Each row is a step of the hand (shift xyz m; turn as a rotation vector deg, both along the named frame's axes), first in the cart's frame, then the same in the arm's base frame.
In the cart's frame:
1: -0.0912 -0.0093 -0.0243 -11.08 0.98 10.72
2: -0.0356 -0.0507 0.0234 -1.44 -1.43 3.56
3: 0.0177 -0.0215 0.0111 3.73 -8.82 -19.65
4: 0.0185 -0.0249 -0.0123 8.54 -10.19 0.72
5: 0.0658 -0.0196 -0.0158 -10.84 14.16 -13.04
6: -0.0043 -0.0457 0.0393 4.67 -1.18 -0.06
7: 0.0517 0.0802 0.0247 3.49 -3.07 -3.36
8: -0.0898 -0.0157 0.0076 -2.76 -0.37 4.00
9: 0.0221 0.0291 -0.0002 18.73 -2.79 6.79
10: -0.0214 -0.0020 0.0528 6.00 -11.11 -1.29
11: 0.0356 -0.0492 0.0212 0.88 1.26 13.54
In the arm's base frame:
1: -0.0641 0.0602 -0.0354 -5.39 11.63 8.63
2: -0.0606 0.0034 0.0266 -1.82 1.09 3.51
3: -0.0057 -0.0239 0.0172 -5.77 -12.48 -16.99
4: -0.0091 -0.0317 -0.0048 -2.84 -12.45 3.78
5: 0.0237 -0.0663 -0.0022 3.92 13.79 -16.81
6: -0.0367 -0.0145 0.0458 1.90 -4.35 0.84
7: 0.0963 0.0121 0.0173 -0.49 -5.27 -2.21
8: -0.0666 0.0626 -0.0030 -1.76 2.84 3.55
9: 0.0365 -0.0003 -0.0021 9.54 -14.71 9.86
10: -0.0118 0.0274 0.0486 -5.22 -11.46 1.61
11: -0.0162 -0.0517 0.0346 2.26 3.10 13.08

